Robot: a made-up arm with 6 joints. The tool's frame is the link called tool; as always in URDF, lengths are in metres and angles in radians.
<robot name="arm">
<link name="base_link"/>
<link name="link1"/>
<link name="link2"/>
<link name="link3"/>
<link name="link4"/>
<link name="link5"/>
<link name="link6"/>
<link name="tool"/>
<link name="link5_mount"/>
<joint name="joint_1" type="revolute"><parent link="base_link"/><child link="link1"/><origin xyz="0 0 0.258" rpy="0 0 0"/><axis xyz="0 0 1"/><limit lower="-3.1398" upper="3.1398" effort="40" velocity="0.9"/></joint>
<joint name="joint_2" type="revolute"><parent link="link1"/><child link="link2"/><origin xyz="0 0 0" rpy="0 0 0"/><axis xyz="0 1 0"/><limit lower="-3.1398" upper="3.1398" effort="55" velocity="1.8"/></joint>
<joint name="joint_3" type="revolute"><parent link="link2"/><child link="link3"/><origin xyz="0 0 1.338" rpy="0 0 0"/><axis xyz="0 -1 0"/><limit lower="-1.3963" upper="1.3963" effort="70" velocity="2.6"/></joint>
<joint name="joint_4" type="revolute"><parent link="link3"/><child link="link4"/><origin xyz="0 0 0" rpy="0 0 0"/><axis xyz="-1 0 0"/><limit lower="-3.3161" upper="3.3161" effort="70" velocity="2"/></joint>
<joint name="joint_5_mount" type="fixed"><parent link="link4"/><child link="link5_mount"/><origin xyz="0.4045 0 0" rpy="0 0 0"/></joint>
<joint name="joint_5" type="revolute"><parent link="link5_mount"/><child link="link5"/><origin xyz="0.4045 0 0" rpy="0 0 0"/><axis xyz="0 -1 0"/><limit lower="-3.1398" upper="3.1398" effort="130" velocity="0.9"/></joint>
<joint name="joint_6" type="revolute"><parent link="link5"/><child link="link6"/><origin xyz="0 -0.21 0" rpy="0 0 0"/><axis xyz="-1 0 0"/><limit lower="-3.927" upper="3.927" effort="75" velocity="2.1"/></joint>
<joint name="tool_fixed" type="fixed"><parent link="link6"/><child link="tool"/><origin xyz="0 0 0" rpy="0 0 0"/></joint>
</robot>
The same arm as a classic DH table. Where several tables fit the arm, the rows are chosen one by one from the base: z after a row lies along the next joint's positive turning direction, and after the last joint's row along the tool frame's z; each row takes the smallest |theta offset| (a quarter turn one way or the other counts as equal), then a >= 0, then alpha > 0; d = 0 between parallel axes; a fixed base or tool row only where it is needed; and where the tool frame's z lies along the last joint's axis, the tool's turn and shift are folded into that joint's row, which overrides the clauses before.
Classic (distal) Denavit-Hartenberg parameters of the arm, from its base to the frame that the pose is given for. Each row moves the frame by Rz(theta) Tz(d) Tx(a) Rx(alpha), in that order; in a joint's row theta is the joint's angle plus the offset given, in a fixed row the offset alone. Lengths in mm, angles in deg.
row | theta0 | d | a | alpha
joint_1 | 0 | 258 | 0 | -90
joint_2 | -90 | 0 | 1338 | 180
joint_3 | 0 | 0 | 0 | -90
joint_4 | 0 | -809 | 0 | 90
joint_5 | 0 | 210 | 0 | -90
joint_6 | 90 | 0 | 0 | 90
tool (fixed) | -90 | 0 | 0 | 0
Joint limits (deg, base to tool): -179.9..179.9 -179.9..179.9 -80..80 -190..190 -179.9..179.9 -225..225

